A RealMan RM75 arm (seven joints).
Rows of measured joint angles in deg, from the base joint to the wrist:
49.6, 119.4, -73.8, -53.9, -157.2, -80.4, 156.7
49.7, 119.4, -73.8, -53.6, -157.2, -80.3, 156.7
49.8, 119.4, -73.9, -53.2, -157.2, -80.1, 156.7
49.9, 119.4, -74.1, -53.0, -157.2, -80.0, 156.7
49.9, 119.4, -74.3, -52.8, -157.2, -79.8, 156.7
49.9, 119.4, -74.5, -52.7, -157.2, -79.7, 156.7
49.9, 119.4, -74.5, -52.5, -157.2, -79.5, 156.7
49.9, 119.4, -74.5, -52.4, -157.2, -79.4, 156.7
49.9, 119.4, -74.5, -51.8, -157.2, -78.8, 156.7
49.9, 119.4, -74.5, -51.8, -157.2, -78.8, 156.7
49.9, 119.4, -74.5, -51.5, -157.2, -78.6, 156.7
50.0, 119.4, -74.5, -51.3, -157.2, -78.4, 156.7
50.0, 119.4, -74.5, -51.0, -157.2, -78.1, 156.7
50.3, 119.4, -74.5, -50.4, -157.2, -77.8, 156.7
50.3, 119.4, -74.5, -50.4, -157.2, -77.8, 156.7
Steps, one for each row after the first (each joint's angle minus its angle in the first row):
0.1, 0.0, 0.0, 0.3, 0.0, 0.1, 0.0
0.2, 0.0, -0.1, 0.7, 0.0, 0.3, 0.0
0.3, 0.0, -0.3, 0.9, 0.0, 0.4, 0.0
0.3, 0.0, -0.5, 1.1, 0.0, 0.6, 0.0
0.3, 0.0, -0.7, 1.2, 0.0, 0.7, 0.0
0.3, 0.0, -0.7, 1.4, 0.0, 0.9, 0.0
0.3, 0.0, -0.7, 1.5, 0.0, 1.0, 0.0
0.3, 0.0, -0.7, 2.1, 0.0, 1.6, 0.0
0.3, 0.0, -0.7, 2.1, 0.0, 1.6, 0.0
0.3, 0.0, -0.7, 2.4, 0.0, 1.8, 0.0
0.4, 0.0, -0.7, 2.6, 0.0, 2.0, 0.0
0.4, 0.0, -0.7, 2.9, 0.0, 2.3, 0.0
0.7, 0.0, -0.7, 3.5, 0.0, 2.6, 0.0
0.7, 0.0, -0.7, 3.5, 0.0, 2.6, 0.0

